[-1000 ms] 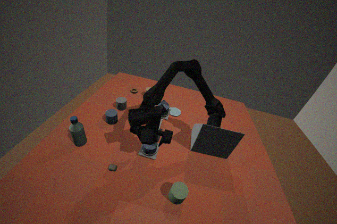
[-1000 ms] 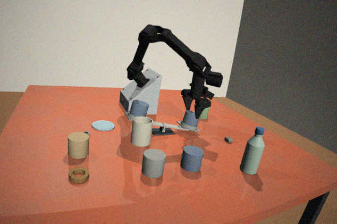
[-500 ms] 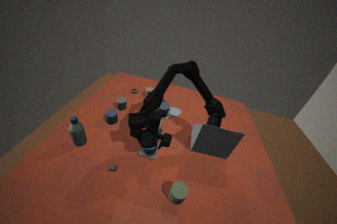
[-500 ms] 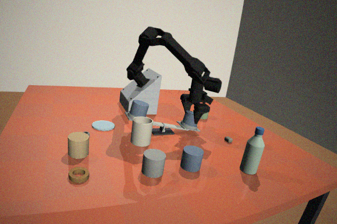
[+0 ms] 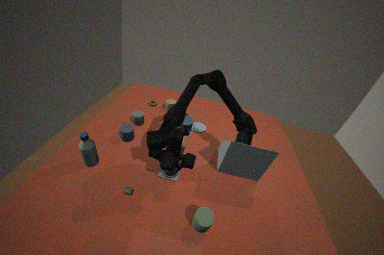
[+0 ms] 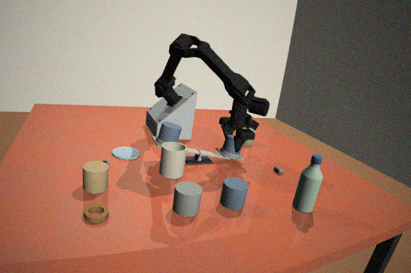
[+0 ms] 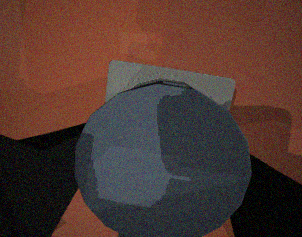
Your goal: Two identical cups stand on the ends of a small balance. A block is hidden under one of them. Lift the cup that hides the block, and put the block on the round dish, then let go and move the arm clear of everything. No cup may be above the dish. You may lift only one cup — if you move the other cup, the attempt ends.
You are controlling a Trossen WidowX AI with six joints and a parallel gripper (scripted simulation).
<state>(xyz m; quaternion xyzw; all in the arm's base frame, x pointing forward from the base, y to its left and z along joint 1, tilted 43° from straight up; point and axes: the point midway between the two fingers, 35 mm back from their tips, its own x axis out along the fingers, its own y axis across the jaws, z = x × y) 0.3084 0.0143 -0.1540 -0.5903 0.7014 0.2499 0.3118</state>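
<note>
Now: gripper tip 200 mm to the right of the green cylinder, 170 mm past it and 10 mm above it. Round my gripper tip: small grey pebble (150 mm ahead, 120 mm to the left, 40 mm below); beige open cup (270 mm to the right, 50 mm ahead); small grey block (10 mm below).
</note>
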